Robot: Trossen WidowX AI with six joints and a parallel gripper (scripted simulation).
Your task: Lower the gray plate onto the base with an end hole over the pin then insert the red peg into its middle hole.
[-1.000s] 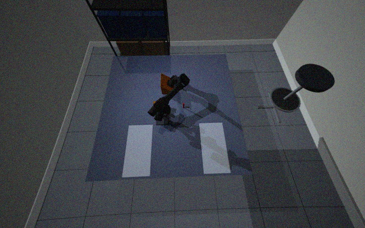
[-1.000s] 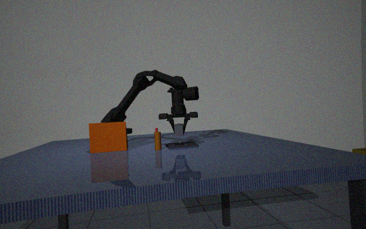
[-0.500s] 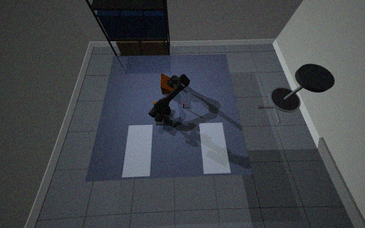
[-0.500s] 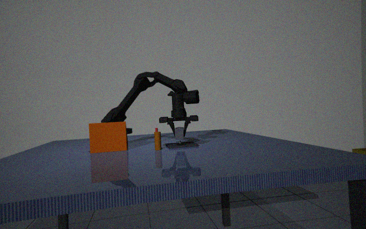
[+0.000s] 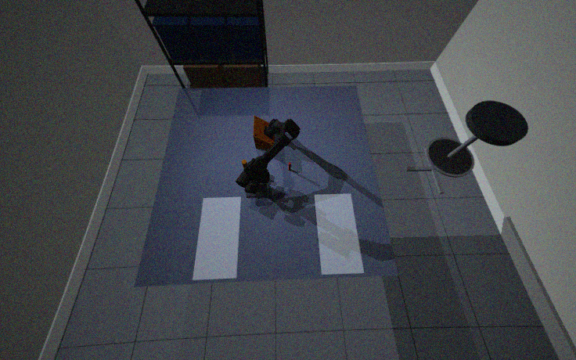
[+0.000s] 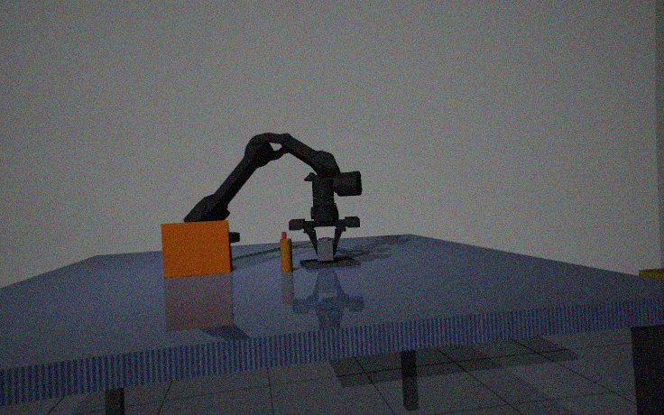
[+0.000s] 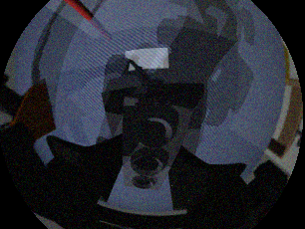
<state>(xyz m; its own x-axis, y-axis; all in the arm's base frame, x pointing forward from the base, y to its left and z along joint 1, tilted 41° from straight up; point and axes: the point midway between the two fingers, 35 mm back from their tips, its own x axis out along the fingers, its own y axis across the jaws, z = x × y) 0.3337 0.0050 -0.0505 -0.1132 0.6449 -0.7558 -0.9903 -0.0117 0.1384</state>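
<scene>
My gripper tip is now 30 mm below the gray plate. The rest, counted from my gripper tip: red peg: 120 mm behind, 190 mm to the left, 20 mm above; then dark base: 20 mm to the left, 10 mm below; then orange cylinder: 100 mm behind, 80 mm to the right, 20 mm above.
</scene>
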